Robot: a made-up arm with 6 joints. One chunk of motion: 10 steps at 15 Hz.
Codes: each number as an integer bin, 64 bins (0 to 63) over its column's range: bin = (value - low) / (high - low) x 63, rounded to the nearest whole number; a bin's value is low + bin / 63 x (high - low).
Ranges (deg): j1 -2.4..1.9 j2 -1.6..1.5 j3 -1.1..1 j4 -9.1..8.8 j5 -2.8..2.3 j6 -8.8..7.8
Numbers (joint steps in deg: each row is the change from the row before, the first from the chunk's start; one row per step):
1: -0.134 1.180 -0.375 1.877 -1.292 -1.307
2: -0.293 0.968 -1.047 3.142 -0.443 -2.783
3: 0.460 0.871 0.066 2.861 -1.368 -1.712
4: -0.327 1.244 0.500 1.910 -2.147 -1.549
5: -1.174 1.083 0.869 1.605 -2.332 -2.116
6: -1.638 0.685 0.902 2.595 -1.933 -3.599
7: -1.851 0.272 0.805 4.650 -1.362 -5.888
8: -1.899 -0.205 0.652 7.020 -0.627 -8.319
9: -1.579 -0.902 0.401 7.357 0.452 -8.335
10: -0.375 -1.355 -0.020 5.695 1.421 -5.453
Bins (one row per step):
1: 33 56 22 39 19 28
2: 31 52 2 43 29 23
3: 42 50 35 42 18 27
4: 30 58 48 39 8 28
5: 18 55 59 38 6 25
6: 11 46 60 41 11 20
7: 8 38 57 48 18 11
8: 7 28 53 57 27 2
9: 12 14 45 58 40 2
10: 30 5 32 52 52 13

